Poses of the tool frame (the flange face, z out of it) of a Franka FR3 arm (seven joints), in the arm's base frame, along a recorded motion.
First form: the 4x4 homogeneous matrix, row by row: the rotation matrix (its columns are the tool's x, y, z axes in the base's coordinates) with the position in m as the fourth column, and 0 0 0 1 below. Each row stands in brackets.
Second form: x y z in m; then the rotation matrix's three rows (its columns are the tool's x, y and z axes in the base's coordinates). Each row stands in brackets. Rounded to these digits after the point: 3 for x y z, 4 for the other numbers.
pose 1, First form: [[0.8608, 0.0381, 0.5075, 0.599], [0.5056, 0.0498, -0.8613, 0.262], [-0.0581, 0.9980, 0.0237, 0.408], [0, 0, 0, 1]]
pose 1, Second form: [0.599, 0.262, 0.408], [[0.8608, 0.0381, 0.5075], [0.5056, 0.0498, -0.8613], [-0.0581, 0.9980, 0.0237]]
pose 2, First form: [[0.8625, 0.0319, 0.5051, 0.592], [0.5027, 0.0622, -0.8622, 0.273], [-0.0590, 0.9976, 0.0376, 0.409], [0, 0, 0, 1]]
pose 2, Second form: [0.592, 0.273, 0.409], [[0.8625, 0.0319, 0.5051], [0.5027, 0.0622, -0.8622], [-0.0590, 0.9976, 0.0376]]
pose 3, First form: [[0.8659, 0.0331, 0.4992, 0.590], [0.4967, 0.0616, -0.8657, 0.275], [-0.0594, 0.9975, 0.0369, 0.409], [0, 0, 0, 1]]
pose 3, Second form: [0.590, 0.275, 0.409], [[0.8659, 0.0331, 0.4992], [0.4967, 0.0616, -0.8657], [-0.0594, 0.9975, 0.0369]]
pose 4, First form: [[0.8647, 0.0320, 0.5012, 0.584], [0.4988, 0.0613, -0.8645, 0.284], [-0.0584, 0.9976, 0.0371, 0.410], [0, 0, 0, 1]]
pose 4, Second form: [0.584, 0.284, 0.410], [[0.8647, 0.0320, 0.5012], [0.4988, 0.0613, -0.8645], [-0.0584, 0.9976, 0.0371]]
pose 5, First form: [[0.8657, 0.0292, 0.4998, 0.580], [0.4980, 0.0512, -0.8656, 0.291], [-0.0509, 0.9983, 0.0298, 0.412], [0, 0, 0, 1]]
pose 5, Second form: [0.580, 0.291, 0.412], [[0.8657, 0.0292, 0.4998], [0.4980, 0.0512, -0.8656], [-0.0509, 0.9983, 0.0298]]
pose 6, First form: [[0.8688, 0.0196, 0.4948, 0.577], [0.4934, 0.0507, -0.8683, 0.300], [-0.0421, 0.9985, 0.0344, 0.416], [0, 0, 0, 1]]
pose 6, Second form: [0.577, 0.300, 0.416], [[0.8688, 0.0196, 0.4948], [0.4934, 0.0507, -0.8683], [-0.0421, 0.9985, 0.0344]]
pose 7, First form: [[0.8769, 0.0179, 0.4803, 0.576], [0.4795, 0.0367, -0.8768, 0.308], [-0.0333, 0.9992, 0.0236, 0.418], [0, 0, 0, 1]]
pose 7, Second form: [0.576, 0.308, 0.418], [[0.8769, 0.0179, 0.4803], [0.4795, 0.0367, -0.8768], [-0.0333, 0.9992, 0.0236]]
